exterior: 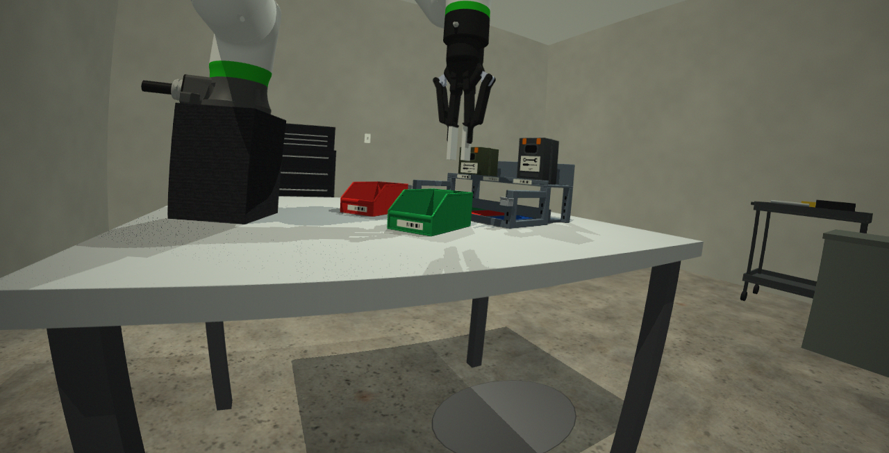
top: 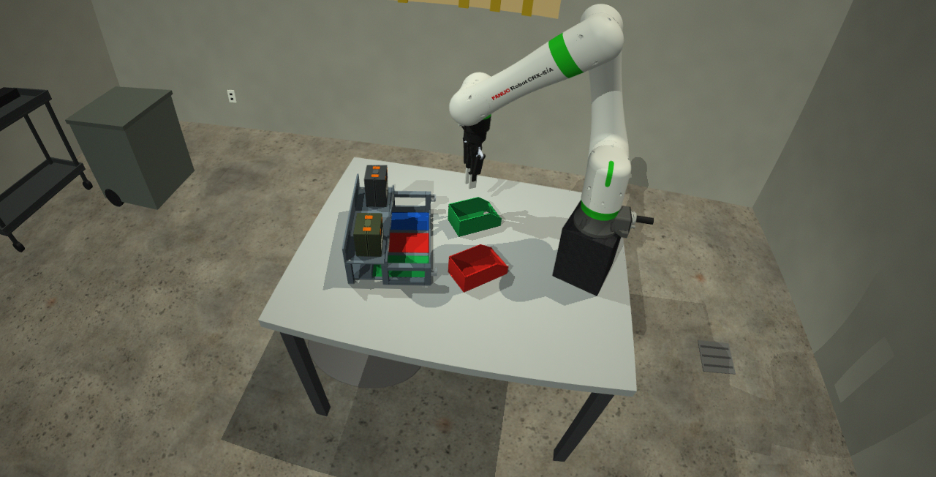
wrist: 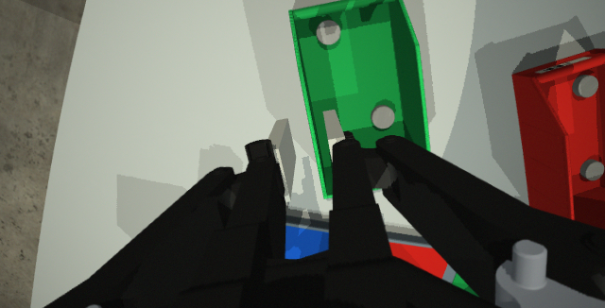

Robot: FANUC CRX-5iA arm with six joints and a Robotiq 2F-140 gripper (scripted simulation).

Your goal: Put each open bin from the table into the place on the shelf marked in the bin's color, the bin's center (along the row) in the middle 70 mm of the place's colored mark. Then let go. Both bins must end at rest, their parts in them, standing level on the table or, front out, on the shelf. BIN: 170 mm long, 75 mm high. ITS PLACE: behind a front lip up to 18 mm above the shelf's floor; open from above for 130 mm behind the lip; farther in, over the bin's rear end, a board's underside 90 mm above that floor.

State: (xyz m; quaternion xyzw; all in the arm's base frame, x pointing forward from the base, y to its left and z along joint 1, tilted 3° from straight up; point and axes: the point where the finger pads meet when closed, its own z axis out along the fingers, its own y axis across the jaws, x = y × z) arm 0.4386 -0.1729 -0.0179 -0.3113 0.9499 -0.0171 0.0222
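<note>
The green bin is 14 cm below my hand, 4 cm to the left of it and 3 cm behind it. Also, from my hand: red bin (28 cm to the left, 14 cm below, 9 cm behind).
</note>
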